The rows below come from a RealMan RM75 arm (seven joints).
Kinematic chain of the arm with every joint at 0, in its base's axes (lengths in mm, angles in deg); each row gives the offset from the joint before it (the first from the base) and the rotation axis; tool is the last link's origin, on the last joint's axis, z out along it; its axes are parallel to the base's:
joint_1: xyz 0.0 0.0 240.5 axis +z
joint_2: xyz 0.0 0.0 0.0 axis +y
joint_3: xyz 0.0 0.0 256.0 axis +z
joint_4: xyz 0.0 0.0 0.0 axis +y
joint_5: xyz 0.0 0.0 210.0 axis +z
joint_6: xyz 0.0 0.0 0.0 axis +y
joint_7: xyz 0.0 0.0 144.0 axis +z
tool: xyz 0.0 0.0 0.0
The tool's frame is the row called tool.
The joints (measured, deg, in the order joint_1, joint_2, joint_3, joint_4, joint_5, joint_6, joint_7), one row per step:
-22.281 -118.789 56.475 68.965 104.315 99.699 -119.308
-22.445 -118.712 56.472 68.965 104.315 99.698 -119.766
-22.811 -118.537 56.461 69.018 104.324 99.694 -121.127
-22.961 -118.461 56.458 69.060 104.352 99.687 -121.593
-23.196 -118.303 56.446 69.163 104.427 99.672 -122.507
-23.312 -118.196 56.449 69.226 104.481 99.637 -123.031
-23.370 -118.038 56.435 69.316 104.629 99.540 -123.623
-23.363 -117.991 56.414 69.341 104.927 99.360 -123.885
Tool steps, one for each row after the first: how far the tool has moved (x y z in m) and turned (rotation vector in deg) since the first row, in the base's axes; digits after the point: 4 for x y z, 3 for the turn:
0.0006 0.0007 0.0004 -0.151 -0.014 0.249
0.0022 0.0022 0.0015 -0.588 -0.079 1.075
0.0028 0.0028 0.0019 -0.717 -0.053 1.325
0.0036 0.0039 0.0030 -0.950 0.028 1.871
0.0039 0.0046 0.0036 -1.058 0.105 2.209
0.0036 0.0053 0.0046 -1.102 0.309 2.710
0.0027 0.0057 0.0047 -1.043 0.591 3.107

